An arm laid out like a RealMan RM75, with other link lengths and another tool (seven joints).
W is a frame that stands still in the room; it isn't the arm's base.
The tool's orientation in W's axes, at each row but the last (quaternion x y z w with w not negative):
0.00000, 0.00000, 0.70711, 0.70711
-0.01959, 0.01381, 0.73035, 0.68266
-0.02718, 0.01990, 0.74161, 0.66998
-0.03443, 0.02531, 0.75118, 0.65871
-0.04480, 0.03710, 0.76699, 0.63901
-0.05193, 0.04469, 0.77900, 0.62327
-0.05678, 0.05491, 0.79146, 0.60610
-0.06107, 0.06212, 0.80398, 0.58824
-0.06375, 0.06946, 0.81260, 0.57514
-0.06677, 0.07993, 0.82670, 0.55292
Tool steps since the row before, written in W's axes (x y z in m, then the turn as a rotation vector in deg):
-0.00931, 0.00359, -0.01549, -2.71, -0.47, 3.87
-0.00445, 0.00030, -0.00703, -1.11, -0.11, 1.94
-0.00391, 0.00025, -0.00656, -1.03, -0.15, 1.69
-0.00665, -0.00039, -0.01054, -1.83, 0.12, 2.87
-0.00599, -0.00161, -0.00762, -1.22, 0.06, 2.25
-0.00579, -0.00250, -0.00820, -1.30, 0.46, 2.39
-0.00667, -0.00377, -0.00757, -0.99, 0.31, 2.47
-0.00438, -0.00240, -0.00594, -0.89, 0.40, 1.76
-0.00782, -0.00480, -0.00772, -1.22, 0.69, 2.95
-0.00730, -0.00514, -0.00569, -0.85, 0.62, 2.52
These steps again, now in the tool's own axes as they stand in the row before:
0.00359, 0.00931, -0.01549, -0.47, 2.71, 3.87
0.00093, 0.00447, -0.00696, -0.13, 1.10, 1.94
0.00108, 0.00391, -0.00648, -0.16, 1.03, 1.69
0.00137, 0.00672, -0.01041, 0.11, 1.78, 2.90
0.00039, 0.00618, -0.00762, 0.02, 1.19, 2.27
-0.00004, 0.00616, -0.00831, 0.40, 1.18, 2.46
-0.00068, 0.00728, -0.00791, 0.17, 0.92, 2.51
0.00008, 0.00473, -0.00615, 0.34, 0.78, 1.82
-0.00044, 0.00865, -0.00829, 0.50, 1.04, 3.05
-0.00074, 0.00835, -0.00646, 0.38, 0.70, 2.61

